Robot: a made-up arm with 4 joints.
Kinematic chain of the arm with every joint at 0, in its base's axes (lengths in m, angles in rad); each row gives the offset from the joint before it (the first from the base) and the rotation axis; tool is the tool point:
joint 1: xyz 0 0 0.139 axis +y
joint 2: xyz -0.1 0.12 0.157 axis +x
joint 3: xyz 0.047 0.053 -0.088 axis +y
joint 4: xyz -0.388 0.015 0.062 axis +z
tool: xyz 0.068 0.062 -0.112
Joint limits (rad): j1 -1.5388..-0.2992 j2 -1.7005..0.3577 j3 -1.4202..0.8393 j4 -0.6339..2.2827
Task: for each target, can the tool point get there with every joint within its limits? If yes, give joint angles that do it. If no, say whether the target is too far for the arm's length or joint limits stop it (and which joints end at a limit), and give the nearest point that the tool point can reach.
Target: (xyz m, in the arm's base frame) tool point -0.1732 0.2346 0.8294
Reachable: no: joint limits stop it (at a limit: joint 1, joint 2, joint 3) | nearest point -0.4338 0.2135 0.3842 | short by 0.516 m
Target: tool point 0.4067 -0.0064 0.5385
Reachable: no: joint limits stop it (at a limit: joint 1, joint 3) | nearest point 0.3213 0.0098 0.0688 | short by 0.478 m
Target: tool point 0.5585 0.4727 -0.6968
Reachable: no: too far | nearest point 0.2144 0.3027 -0.2721 | short by 0.572 m
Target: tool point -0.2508 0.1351 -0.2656
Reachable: yes | joints -0.9776 -0.9851 0.1274 1.1831
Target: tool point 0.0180 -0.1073 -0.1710
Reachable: yes | joints -1.0203 -0.9786 -0.8156 0.3765
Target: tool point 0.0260 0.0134 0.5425
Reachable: no: joint limits stop it (at a limit: joint 1, joint 2, joint 3, joint 4) | nearest point -0.0843 -0.2754 0.2493 | short by 0.426 m
